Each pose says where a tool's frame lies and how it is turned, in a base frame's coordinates. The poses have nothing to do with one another.
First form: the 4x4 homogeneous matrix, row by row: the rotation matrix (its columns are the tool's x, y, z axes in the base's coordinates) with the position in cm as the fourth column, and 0 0 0 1 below. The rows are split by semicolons.
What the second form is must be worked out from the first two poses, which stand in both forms.
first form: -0.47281 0.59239 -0.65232 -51.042; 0.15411 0.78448 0.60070 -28.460; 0.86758 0.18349 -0.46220 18.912; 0 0 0 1
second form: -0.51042 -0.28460 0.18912 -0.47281 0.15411 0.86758 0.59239 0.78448 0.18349
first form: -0.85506 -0.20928 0.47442 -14.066; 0.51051 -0.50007 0.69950 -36.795; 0.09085 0.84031 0.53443 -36.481; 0 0 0 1
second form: -0.14066 -0.36795 -0.36481 -0.85506 0.51051 0.09085 -0.20928 -0.50007 0.84031
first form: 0.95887 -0.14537 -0.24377 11.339; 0.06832 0.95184 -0.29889 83.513; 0.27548 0.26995 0.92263 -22.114; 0 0 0 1
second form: 0.11339 0.83513 -0.22114 0.95887 0.06832 0.27548 -0.14537 0.95184 0.26995
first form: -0.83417 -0.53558 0.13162 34.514; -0.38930 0.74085 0.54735 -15.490; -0.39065 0.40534 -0.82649 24.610; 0 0 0 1
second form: 0.34514 -0.15490 0.24610 -0.83417 -0.38930 -0.39065 -0.53558 0.74085 0.40534
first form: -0.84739 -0.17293 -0.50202 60.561; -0.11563 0.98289 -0.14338 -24.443; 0.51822 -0.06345 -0.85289 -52.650; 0 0 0 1
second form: 0.60561 -0.24443 -0.52650 -0.84739 -0.11563 0.51822 -0.17293 0.98289 -0.06345
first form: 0.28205 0.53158 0.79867 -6.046; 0.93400 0.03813 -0.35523 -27.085; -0.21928 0.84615 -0.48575 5.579; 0 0 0 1
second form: -0.06046 -0.27085 0.05579 0.28205 0.93400 -0.21928 0.53158 0.03813 0.84615
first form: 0.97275 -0.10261 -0.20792 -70.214; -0.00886 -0.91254 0.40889 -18.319; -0.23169 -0.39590 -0.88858 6.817; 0 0 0 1
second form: -0.70214 -0.18319 0.06817 0.97275 -0.00886 -0.23169 -0.10261 -0.91254 -0.39590
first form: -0.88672 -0.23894 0.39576 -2.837; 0.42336 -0.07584 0.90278 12.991; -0.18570 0.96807 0.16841 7.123; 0 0 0 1
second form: -0.02837 0.12991 0.07123 -0.88672 0.42336 -0.18570 -0.23894 -0.07584 0.96807
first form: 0.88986 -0.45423 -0.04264 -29.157; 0.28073 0.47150 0.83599 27.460; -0.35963 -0.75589 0.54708 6.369; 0 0 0 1
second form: -0.29157 0.27460 0.06369 0.88986 0.28073 -0.35963 -0.45423 0.47150 -0.75589
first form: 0.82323 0.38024 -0.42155 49.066; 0.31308 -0.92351 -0.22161 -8.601; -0.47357 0.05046 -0.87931 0.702; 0 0 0 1
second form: 0.49066 -0.08601 0.00702 0.82323 0.31308 -0.47357 0.38024 -0.92351 0.05046
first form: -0.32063 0.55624 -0.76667 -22.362; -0.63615 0.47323 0.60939 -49.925; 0.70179 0.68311 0.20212 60.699; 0 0 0 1
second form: -0.22362 -0.49925 0.60699 -0.32063 -0.63615 0.70179 0.55624 0.47323 0.68311
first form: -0.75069 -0.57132 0.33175 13.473; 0.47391 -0.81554 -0.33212 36.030; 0.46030 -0.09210 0.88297 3.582; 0 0 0 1
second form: 0.13473 0.36030 0.03582 -0.75069 0.47391 0.46030 -0.57132 -0.81554 -0.09210
